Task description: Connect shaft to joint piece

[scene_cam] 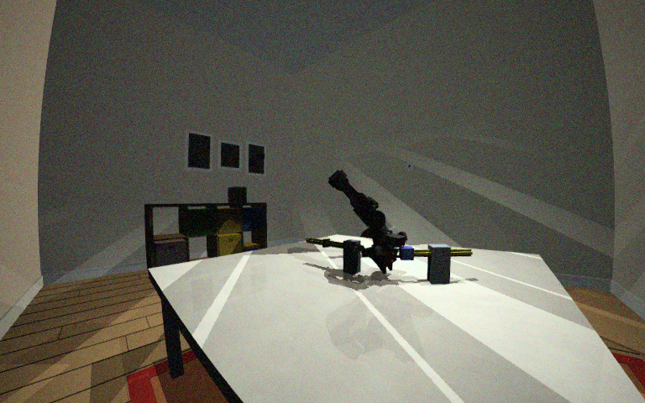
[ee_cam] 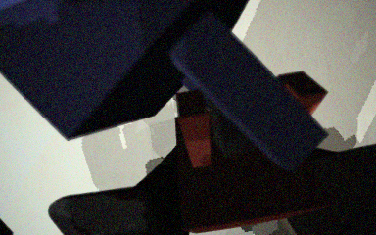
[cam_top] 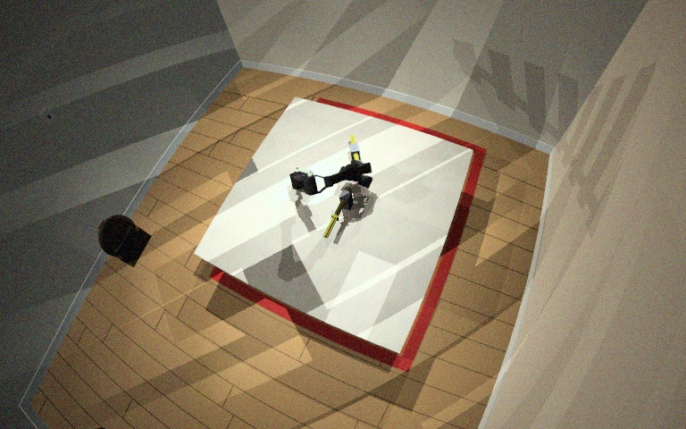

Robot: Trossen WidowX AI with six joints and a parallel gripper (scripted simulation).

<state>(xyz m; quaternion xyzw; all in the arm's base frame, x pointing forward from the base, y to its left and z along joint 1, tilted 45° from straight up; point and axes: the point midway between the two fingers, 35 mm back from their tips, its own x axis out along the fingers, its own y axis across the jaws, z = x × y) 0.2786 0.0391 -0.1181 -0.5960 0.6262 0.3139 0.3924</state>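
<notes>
My gripper tip is 5 cm below the red square joint piece.
</notes>
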